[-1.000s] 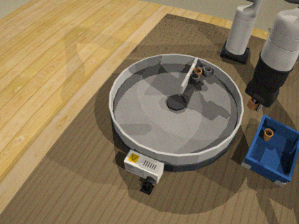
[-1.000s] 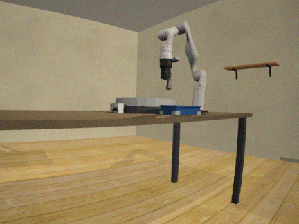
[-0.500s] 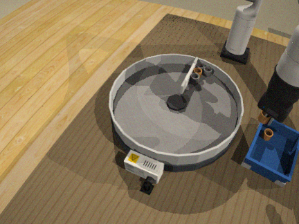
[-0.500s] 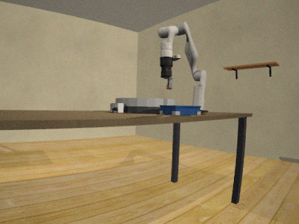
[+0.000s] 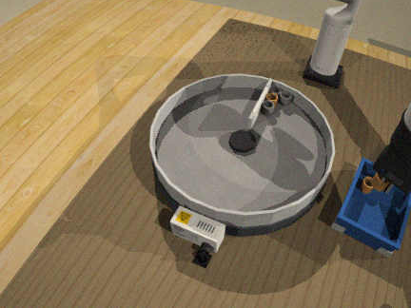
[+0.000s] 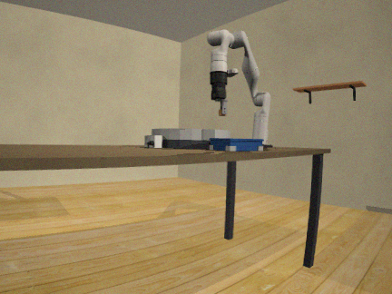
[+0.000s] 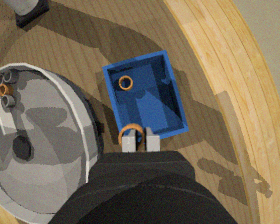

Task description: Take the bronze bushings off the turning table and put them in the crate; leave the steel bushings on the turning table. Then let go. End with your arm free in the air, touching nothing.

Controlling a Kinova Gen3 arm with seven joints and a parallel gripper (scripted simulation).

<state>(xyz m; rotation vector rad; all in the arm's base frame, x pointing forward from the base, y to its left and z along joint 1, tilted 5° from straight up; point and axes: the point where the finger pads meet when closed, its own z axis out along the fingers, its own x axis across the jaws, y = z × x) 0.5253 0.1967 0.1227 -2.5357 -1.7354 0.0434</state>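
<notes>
The blue crate lies 5 cm behind my hand, 3 cm to the left of it and 15 cm below it. Also, from my hand: turning table (6 cm behind, 31 cm to the right, 12 cm below).
</notes>
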